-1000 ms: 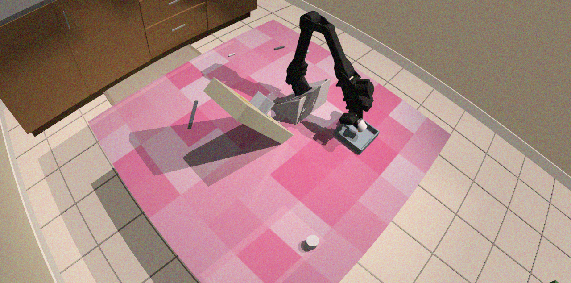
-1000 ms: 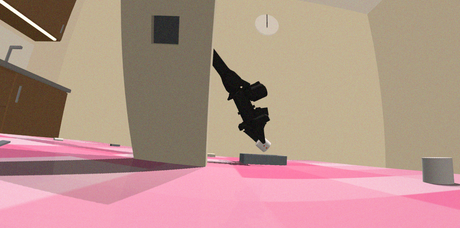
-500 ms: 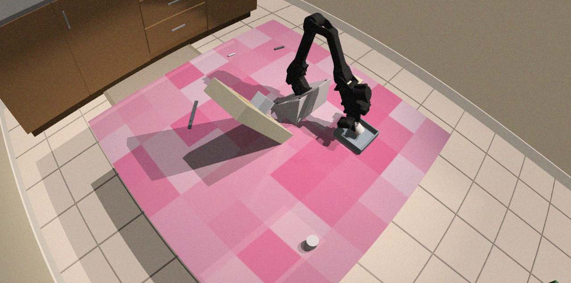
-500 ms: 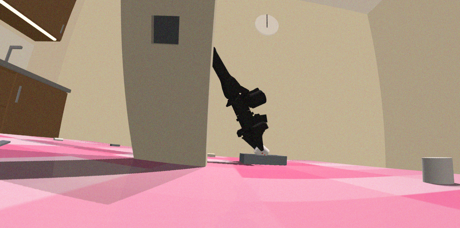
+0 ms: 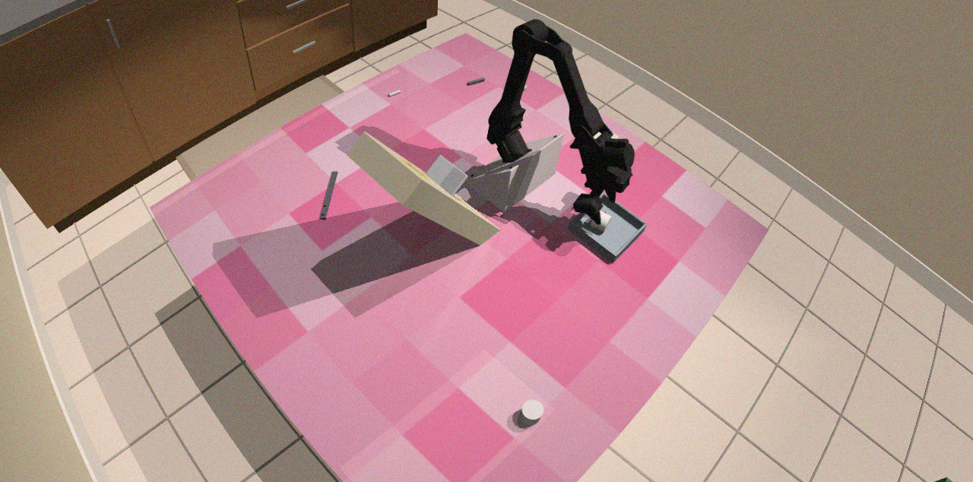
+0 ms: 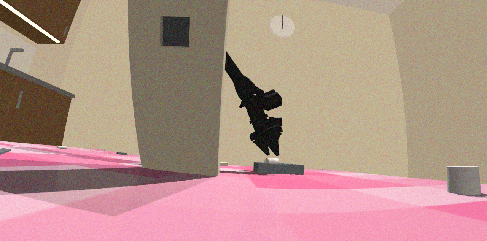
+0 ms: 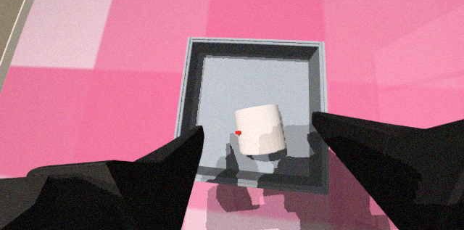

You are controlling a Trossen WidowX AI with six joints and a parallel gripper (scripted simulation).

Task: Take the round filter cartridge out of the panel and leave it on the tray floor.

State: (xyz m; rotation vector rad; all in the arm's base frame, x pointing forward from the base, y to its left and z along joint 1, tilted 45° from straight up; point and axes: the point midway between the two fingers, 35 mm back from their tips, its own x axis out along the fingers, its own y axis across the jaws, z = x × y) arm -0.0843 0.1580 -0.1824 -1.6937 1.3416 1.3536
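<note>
Right now my gripper tip is 30 mm above the white round filter cartridge, 10 mm to the left of it and 10 mm short of it. The rest, counted from my gripper tip: grey tray 50 mm below, 20 mm to the left, 10 mm behind; beige pad 250 mm behind, 230 mm to the right, 50 mm below.
</note>
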